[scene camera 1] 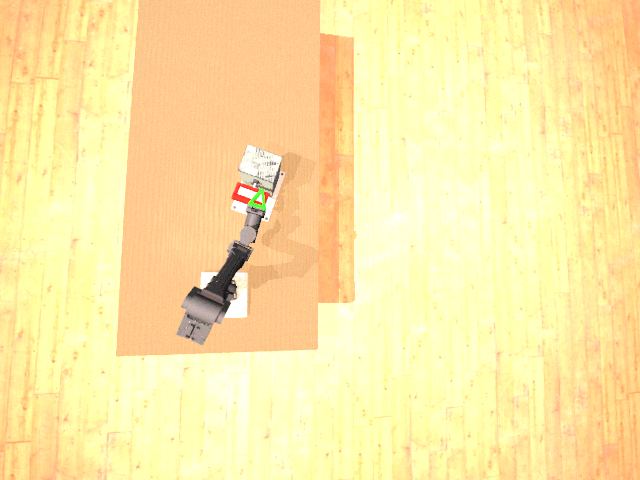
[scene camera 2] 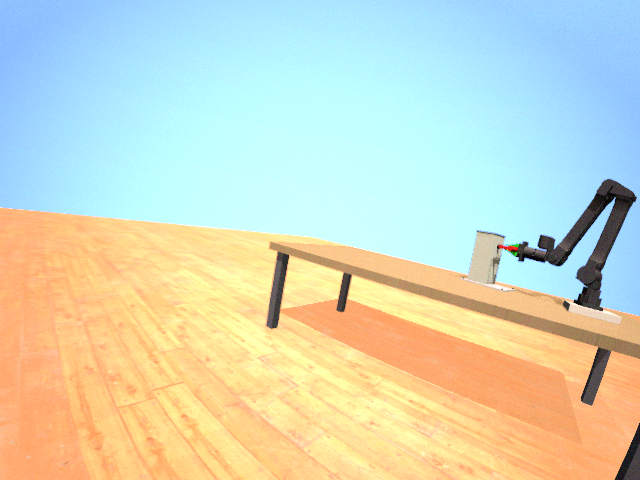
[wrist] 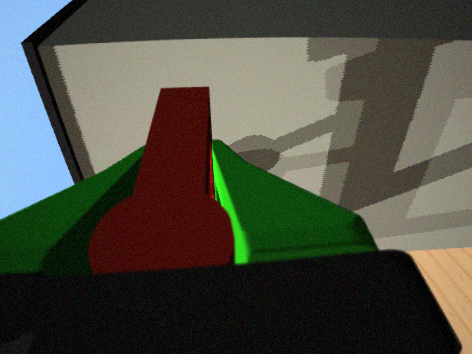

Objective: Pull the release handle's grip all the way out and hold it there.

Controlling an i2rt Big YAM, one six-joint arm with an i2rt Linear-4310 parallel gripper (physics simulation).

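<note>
The red release handle (scene camera 1: 236, 191) (scene camera 2: 501, 246) (wrist: 180, 117) is a rectangular loop standing off the front face of a pale grey box (scene camera 1: 260, 164) (scene camera 2: 483, 258) (wrist: 120, 75). A short dark piece shows between the loop and the box in scene camera 1. My gripper (scene camera 1: 262, 191) (scene camera 2: 507, 248) (wrist: 184, 158), with green fingers, is shut on one side of the handle. In the wrist view the dark red bar runs between the two fingers toward the box. The far parts of the loop are hidden there by the fingers and the black gripper body.
The box stands on a white base plate (scene camera 1: 241, 207) (scene camera 2: 504, 287) on the long wooden table (scene camera 1: 206, 103) (scene camera 2: 392, 266). The arm's own white base (scene camera 1: 238, 304) (scene camera 2: 610, 315) stands near the table's end. The table's side edge lies to the right of the box in scene camera 1.
</note>
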